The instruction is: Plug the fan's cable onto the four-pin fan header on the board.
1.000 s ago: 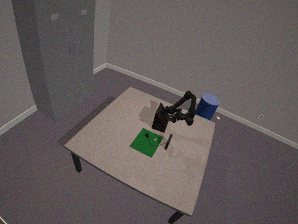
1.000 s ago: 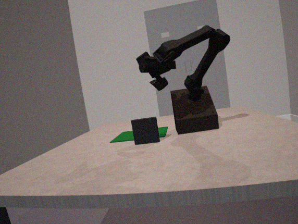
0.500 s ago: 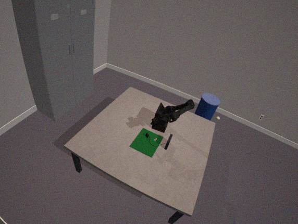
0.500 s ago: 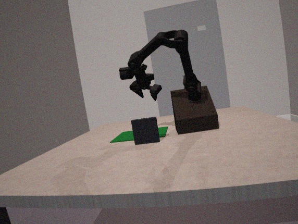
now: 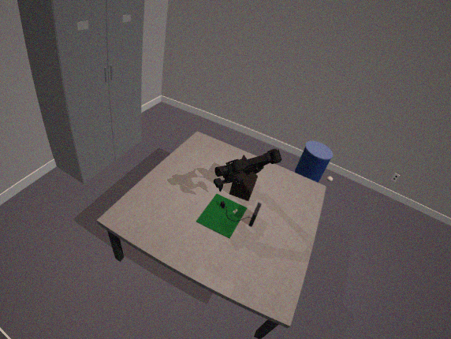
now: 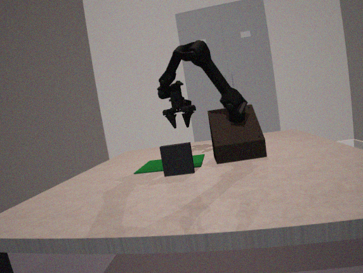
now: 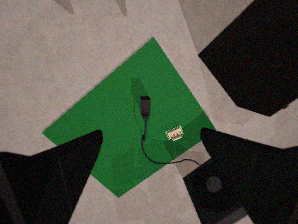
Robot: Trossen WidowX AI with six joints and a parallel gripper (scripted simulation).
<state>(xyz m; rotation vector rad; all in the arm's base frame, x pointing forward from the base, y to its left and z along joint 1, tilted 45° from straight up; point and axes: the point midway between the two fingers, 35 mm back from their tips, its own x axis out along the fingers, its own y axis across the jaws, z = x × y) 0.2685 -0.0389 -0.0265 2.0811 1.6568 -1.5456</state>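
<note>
Now: the dark fan plug 14 cm below my gripper tip and 1 cm ahead of it. The rest, counted from my gripper tip: dark fan (23 cm to the left, 10 cm below); green board (18 cm below, 7 cm ahead, 4 cm to the left); pale four-pin header (16 cm below, 10 cm to the left).
</note>
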